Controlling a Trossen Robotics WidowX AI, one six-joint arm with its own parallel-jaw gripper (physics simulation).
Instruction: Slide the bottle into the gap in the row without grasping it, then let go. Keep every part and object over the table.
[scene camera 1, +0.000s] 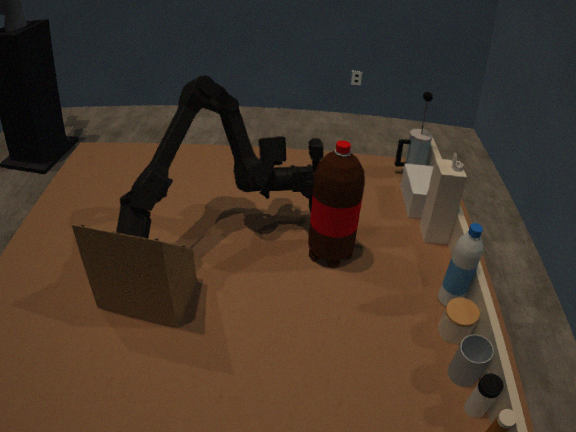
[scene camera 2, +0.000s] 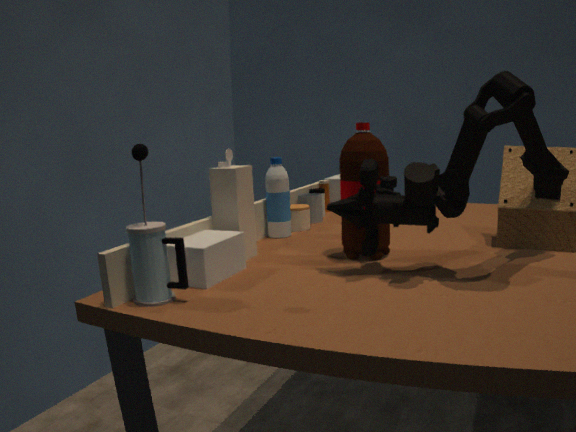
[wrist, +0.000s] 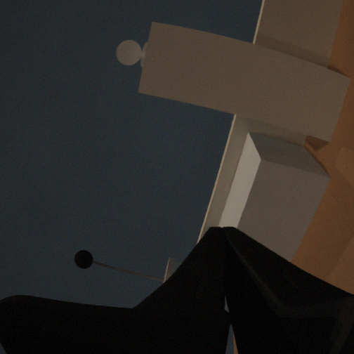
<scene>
A low white box (scene camera 1: 415, 181): 1.35 m from the lens. An orange-lidded jar (scene camera 1: 460, 316): 1.02 m from the lens. A blue-labelled bottle (scene camera 1: 469, 248) is 1.01 m from the lens. A glass press (scene camera 1: 419, 143) is 1.47 m from the lens. A large brown bottle (scene camera 1: 339, 179): 1.00 m from the lens. The marked spots on the orange-lidded jar and the low white box are 0.48 m apart.
</scene>
